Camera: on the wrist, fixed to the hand. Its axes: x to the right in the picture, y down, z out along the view.
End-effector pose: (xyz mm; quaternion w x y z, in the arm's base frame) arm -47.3 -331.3 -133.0 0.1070 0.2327 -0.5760 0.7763
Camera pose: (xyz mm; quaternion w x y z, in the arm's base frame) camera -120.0 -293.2 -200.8 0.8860 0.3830 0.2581 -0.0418
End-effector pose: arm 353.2 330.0 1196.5 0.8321 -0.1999 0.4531 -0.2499
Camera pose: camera 324.9 368.1 1101.2 0.3432 0.3744 0.0039 0.8614
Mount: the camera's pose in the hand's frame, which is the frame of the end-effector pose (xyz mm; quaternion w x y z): 26.4 76.9 -68.7 0.0028 0.0111 0.2309 -0.9729
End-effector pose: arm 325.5 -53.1 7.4 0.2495 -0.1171 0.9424 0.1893
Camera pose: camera 249.6 -15.7 72.0 0.0314 0.9582 0.0516 0.2797
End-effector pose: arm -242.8 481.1 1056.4 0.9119 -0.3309 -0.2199 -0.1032
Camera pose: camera -171.0 493.8 978.9 0.0434 -0.2470 0.1131 0.9614
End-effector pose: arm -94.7 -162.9 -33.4 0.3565 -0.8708 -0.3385 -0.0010
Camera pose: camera -12.5 -229.8 -23.4 0.0879 0.3311 -0.7659 -0.5442
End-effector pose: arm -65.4 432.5 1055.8 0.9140 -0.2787 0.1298 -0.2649
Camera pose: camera -38.4 441.7 953.3 0.2820 0.0558 0.0627 0.9557
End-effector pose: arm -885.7 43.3 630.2 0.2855 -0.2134 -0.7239 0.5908
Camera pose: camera -861.9 127.0 568.9 0.7451 0.5704 -0.1372 -0.3173
